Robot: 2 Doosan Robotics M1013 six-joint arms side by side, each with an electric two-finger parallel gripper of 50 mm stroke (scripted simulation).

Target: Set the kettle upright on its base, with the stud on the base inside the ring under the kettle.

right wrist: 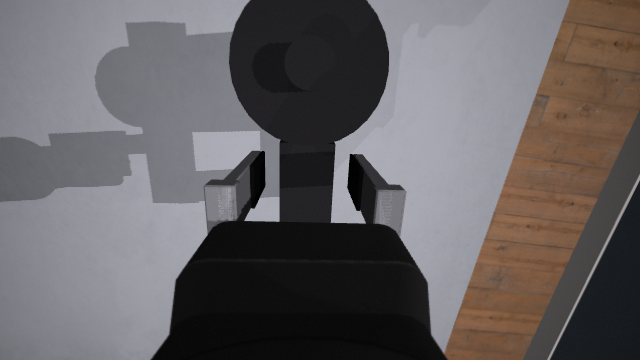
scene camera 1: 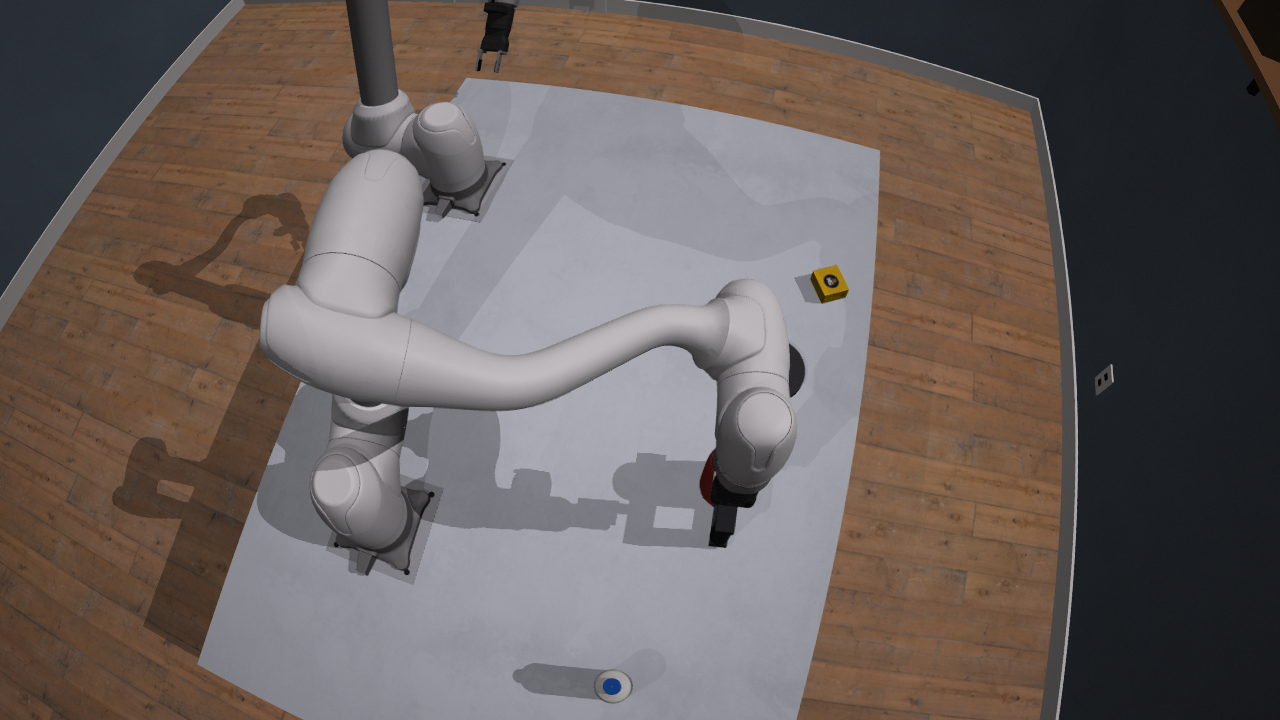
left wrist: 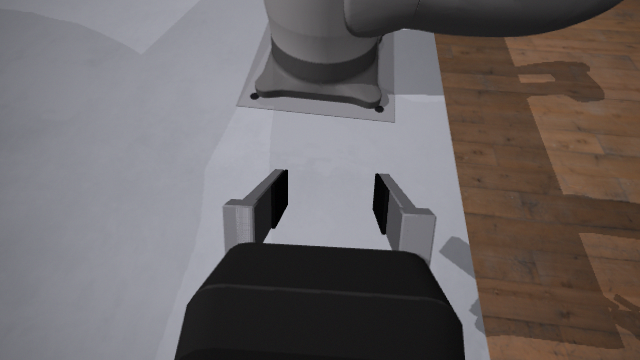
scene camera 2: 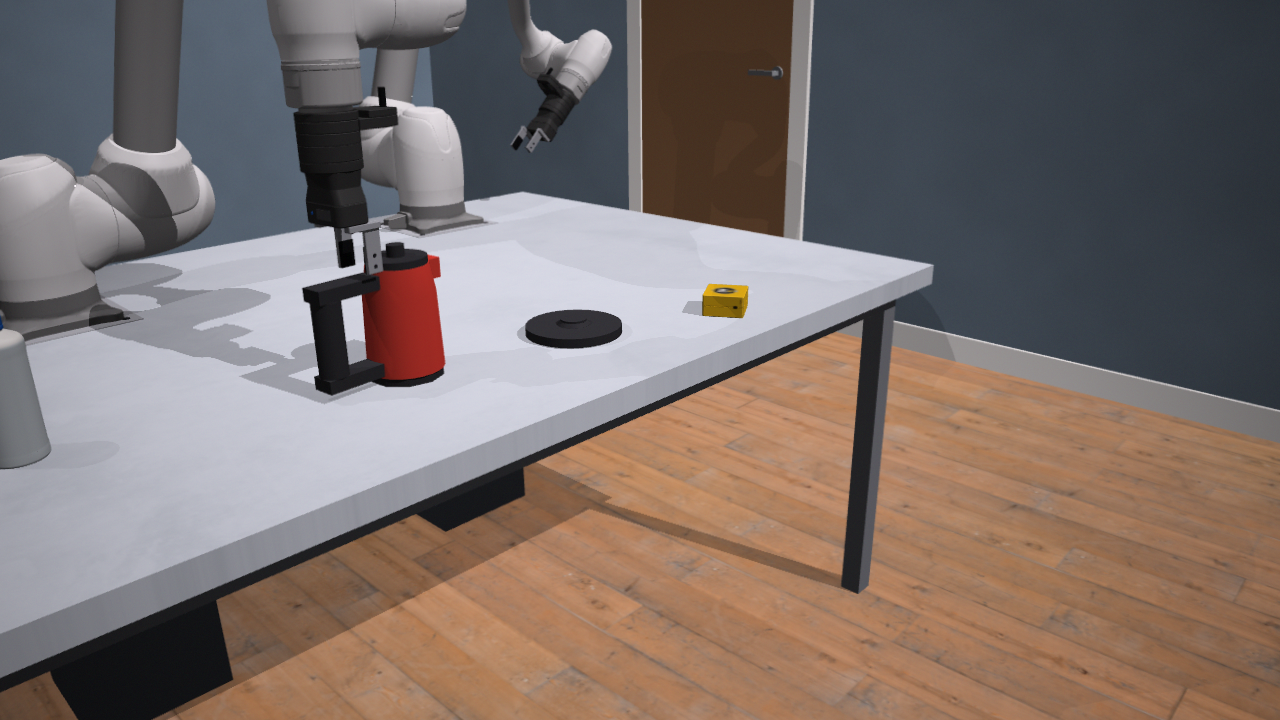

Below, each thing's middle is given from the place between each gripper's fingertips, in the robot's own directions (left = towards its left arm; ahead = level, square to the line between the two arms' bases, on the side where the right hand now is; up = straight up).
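The round black base (scene camera 2: pixel 569 329) is 17 cm below my right hand (scene camera 2: pixel 360 269), and it is also 32 cm to the left of that hand and 10 cm ahead of it.
My left hand (scene camera 2: pixel 520 149), measured from the round black base, is 150 mm above it, while being 820 mm to the left of it and 770 mm short of it.
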